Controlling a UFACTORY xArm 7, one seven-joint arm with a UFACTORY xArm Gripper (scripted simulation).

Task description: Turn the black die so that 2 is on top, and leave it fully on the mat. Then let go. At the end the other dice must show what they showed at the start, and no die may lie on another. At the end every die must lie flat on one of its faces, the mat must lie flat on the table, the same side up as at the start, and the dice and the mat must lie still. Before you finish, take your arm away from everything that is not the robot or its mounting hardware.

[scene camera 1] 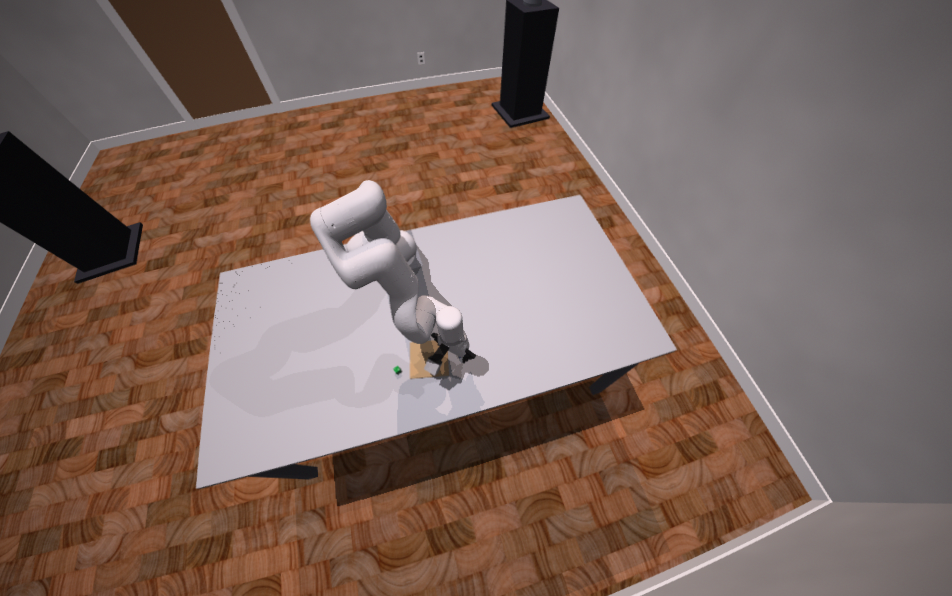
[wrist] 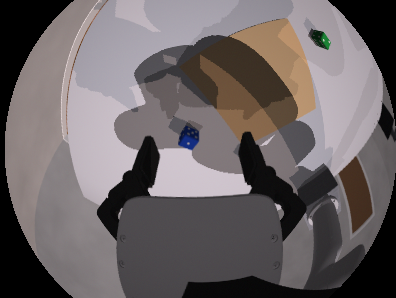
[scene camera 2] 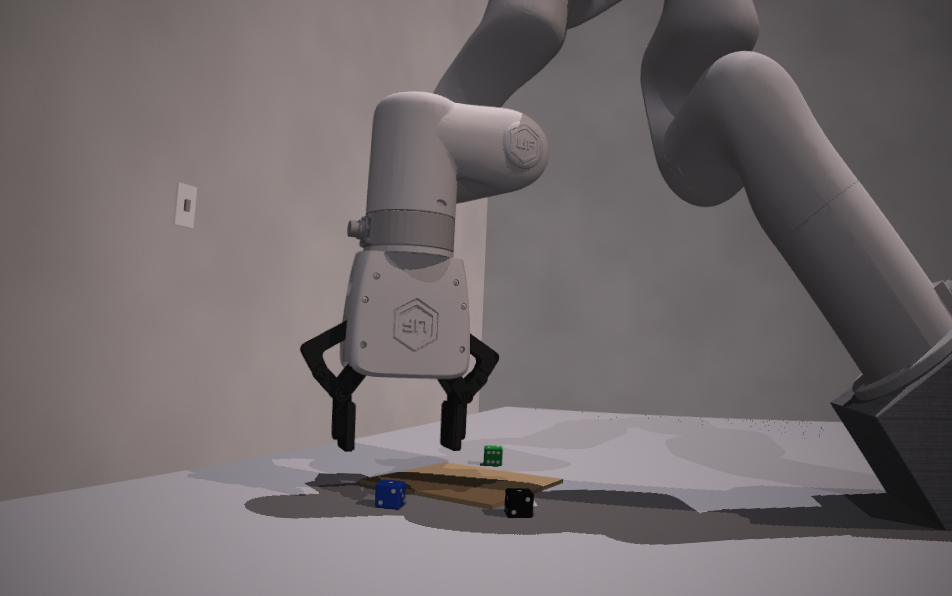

Observation:
In view: my gripper (scene camera 2: 399, 449), a tan mat (scene camera 2: 480, 487) and a blue die (scene camera 2: 389, 494).
The tan mat shows as well in scene camera 1 (scene camera 1: 419, 353) and in the wrist view (wrist: 258, 79). My gripper also shows in scene camera 1 (scene camera 1: 454, 353) and in the wrist view (wrist: 197, 143).

